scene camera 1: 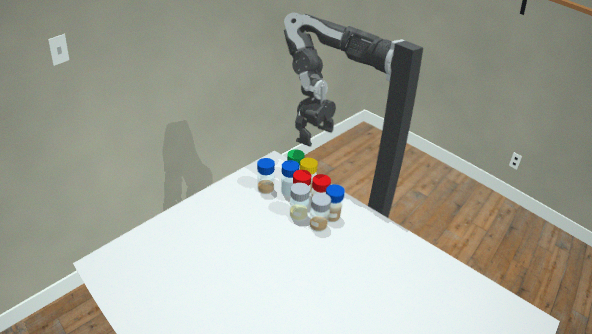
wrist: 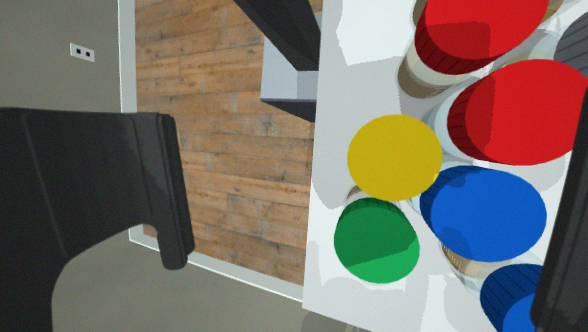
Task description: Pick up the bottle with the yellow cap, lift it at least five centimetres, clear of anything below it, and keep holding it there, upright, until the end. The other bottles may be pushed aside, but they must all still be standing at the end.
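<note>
The bottle with the yellow cap (scene camera 1: 309, 165) (wrist: 395, 157) stands upright on the white table (scene camera 1: 240, 270) near its far edge. Beside it stand the green-capped bottle (scene camera 1: 295, 156) (wrist: 376, 240), a blue-capped bottle (scene camera 1: 290, 169) (wrist: 487, 214) and a red-capped bottle (scene camera 1: 302, 177) (wrist: 522, 112), all close around it. My gripper (scene camera 1: 318, 138) is open and empty, a little above the caps. In the wrist view one finger is at the left over the floor and the other at the right edge; the yellow cap lies between them, right of the middle. The yellow-capped bottle's body is mostly hidden.
A second red-capped bottle (scene camera 1: 321, 182) (wrist: 480, 35), two grey-capped bottles (scene camera 1: 300, 192) (scene camera 1: 320, 203) and two more blue-capped bottles (scene camera 1: 335, 194) (scene camera 1: 266, 167) stand upright in the group. The arm's dark post (scene camera 1: 400, 125) rises beside the table's right edge.
</note>
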